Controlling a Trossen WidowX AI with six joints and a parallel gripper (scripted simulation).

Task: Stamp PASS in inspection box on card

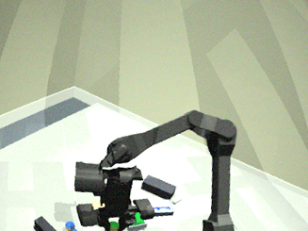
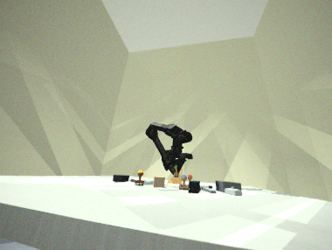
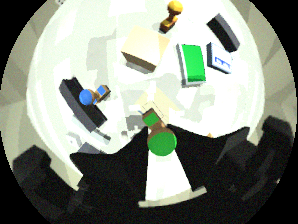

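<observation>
The blue-knobbed stamp lies 11 cm ahead of my gripper tip, 5 cm to the left of it and 5 cm below it. The rest, counted from my gripper tip: green-knob stamp right at my gripper tip; then green ink pad 14 cm to the right, 7 cm below, 2 cm ahead; then tan box 9 cm ahead, 7 cm to the right, 5 cm below.
</observation>
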